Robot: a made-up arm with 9 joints. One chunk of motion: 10 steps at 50 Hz.
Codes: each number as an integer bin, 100 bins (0 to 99) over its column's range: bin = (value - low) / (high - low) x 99, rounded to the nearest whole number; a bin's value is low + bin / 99 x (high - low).
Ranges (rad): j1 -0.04..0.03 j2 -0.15..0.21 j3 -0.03..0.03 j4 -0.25..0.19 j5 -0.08..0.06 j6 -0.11..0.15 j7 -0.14..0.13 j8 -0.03..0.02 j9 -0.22..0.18
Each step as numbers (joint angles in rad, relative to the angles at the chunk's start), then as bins.
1 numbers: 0.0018 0.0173 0.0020 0.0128 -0.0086 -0.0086 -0.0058 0.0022 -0.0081
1 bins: 59 46 53 59 50 39 49 64 52
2 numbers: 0.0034 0.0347 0.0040 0.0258 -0.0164 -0.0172 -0.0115 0.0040 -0.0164
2 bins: 61 51 56 62 45 35 47 67 50
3 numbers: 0.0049 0.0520 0.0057 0.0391 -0.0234 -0.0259 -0.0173 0.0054 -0.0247
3 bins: 64 56 59 65 40 32 45 70 48
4 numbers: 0.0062 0.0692 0.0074 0.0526 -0.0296 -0.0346 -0.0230 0.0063 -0.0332
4 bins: 65 60 62 68 36 29 43 72 46
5 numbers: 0.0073 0.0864 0.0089 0.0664 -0.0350 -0.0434 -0.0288 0.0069 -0.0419
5 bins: 67 65 64 71 32 25 41 73 44
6 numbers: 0.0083 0.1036 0.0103 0.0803 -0.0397 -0.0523 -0.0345 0.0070 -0.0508
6 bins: 68 70 66 74 28 22 39 73 42
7 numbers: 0.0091 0.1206 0.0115 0.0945 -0.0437 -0.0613 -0.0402 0.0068 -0.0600
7 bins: 69 74 68 78 26 19 37 73 40
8 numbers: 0.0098 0.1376 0.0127 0.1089 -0.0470 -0.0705 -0.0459 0.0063 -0.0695
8 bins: 70 79 70 81 23 15 35 72 37
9 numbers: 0.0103 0.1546 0.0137 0.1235 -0.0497 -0.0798 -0.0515 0.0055 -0.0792
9 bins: 71 84 72 84 21 11 32 70 35
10 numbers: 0.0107 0.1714 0.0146 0.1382 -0.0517 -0.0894 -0.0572 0.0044 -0.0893
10 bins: 72 88 74 87 20 8 30 68 32
